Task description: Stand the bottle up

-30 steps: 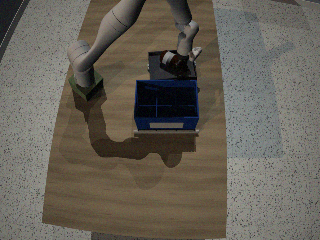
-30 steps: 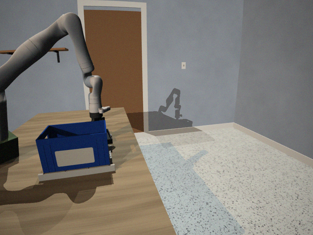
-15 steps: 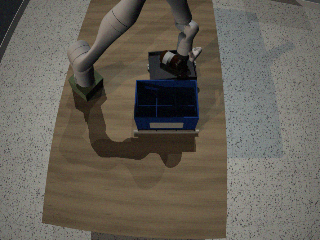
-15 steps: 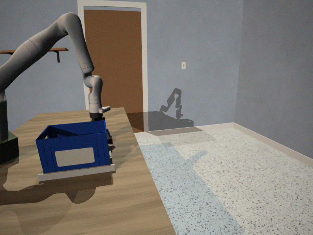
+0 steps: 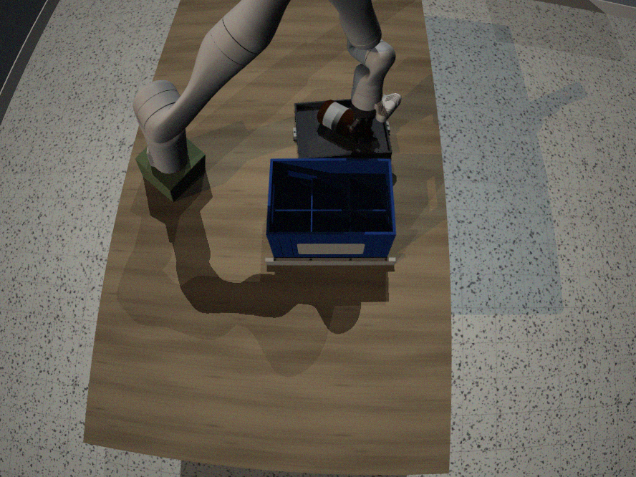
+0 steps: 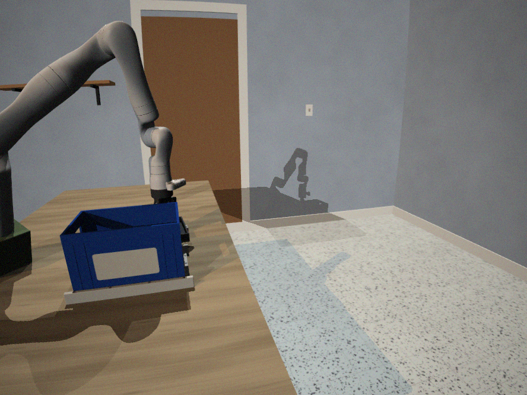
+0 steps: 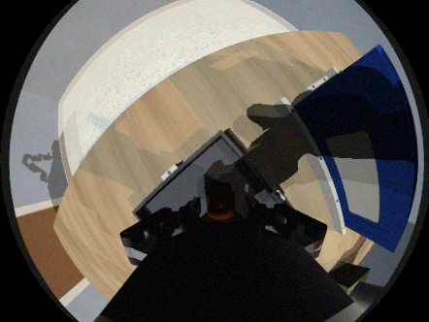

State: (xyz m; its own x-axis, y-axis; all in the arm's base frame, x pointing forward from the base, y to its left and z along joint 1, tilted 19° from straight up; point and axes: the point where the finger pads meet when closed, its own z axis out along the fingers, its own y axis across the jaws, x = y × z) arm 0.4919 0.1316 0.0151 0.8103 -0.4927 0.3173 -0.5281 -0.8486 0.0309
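Right now my hand is 4 cm past the brown bottle and 3 cm to the right of it. The rest, counted from my hand: tray (5 cm behind, 3 cm to the left, 3 cm below); blue crate (9 cm behind, 26 cm to the right, 4 cm above).
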